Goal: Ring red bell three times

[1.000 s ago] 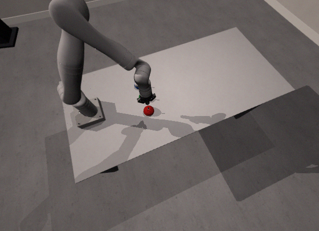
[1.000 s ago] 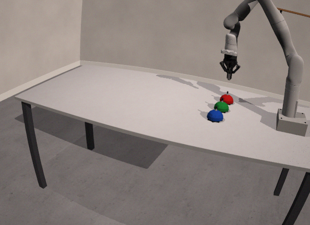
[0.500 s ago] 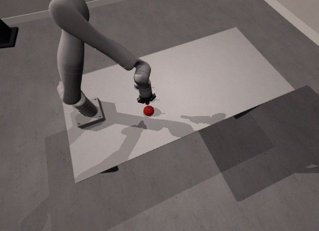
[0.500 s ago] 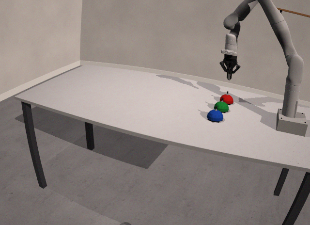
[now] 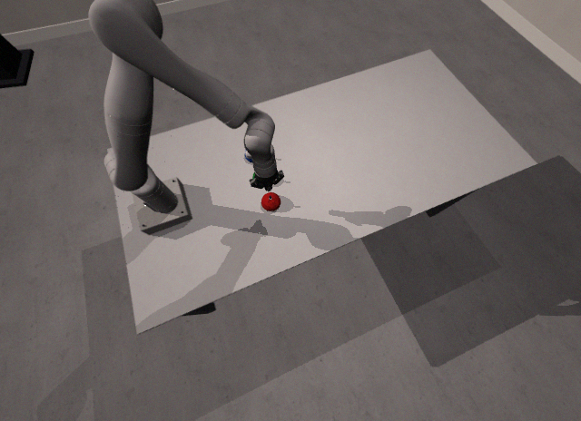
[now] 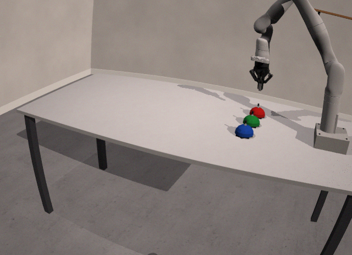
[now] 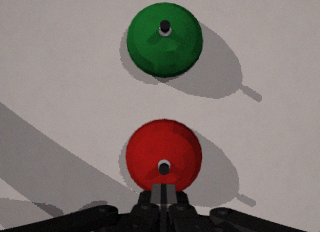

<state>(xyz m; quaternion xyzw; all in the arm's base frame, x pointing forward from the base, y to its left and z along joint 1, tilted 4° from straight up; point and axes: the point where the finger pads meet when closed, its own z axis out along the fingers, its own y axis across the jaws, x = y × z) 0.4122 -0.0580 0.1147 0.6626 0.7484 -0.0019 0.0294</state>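
My gripper is now 11 cm above the red bell. From my hand the other things lie so: blue bell (26 cm to the left, 11 cm below, 3 cm behind); green bell (13 cm to the left, 11 cm below, 2 cm behind).
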